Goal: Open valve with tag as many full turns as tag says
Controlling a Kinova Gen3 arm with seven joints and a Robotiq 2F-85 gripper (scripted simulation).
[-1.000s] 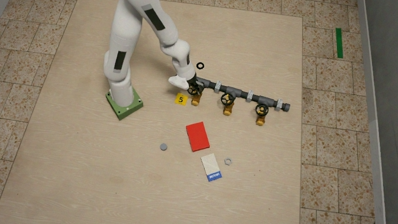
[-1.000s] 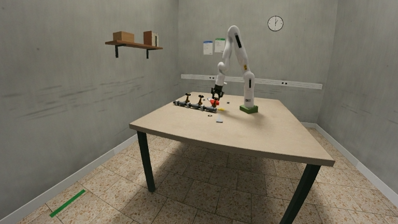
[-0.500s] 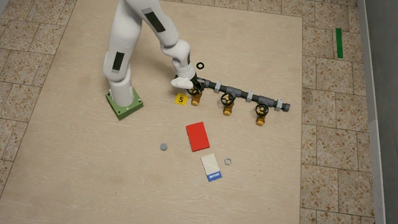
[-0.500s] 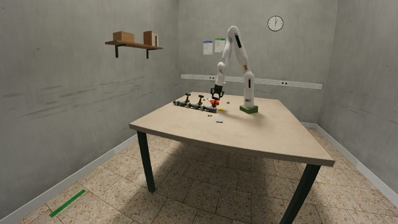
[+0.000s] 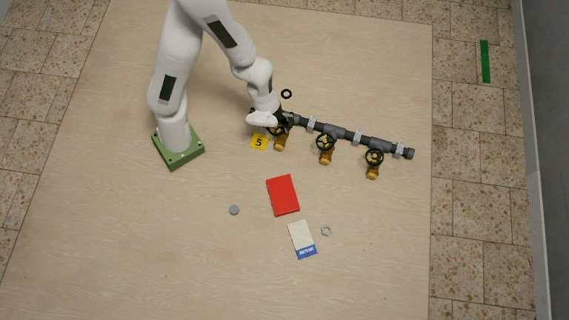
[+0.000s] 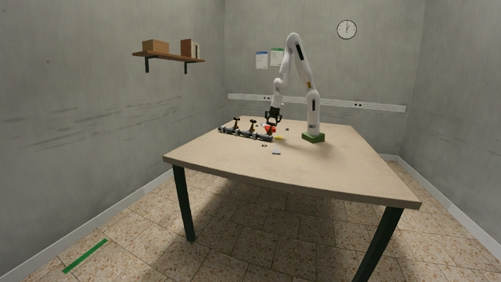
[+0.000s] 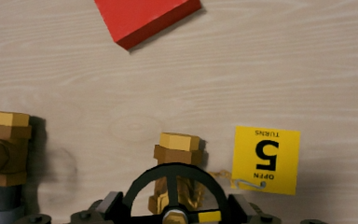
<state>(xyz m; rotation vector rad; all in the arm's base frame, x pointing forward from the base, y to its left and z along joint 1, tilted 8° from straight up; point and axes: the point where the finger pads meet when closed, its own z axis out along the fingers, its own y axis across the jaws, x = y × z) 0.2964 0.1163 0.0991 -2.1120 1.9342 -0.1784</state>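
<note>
Now: the yellow tag 60 mm behind my hand, 10 mm to the right of it and 110 mm below it. From my hand the other things lie so: blue card (190 mm ahead, 290 mm to the right, 100 mm below); then red block (80 mm ahead, 180 mm to the right, 100 mm below); then grey disc (50 mm behind, 270 mm to the right, 100 mm below).
</note>
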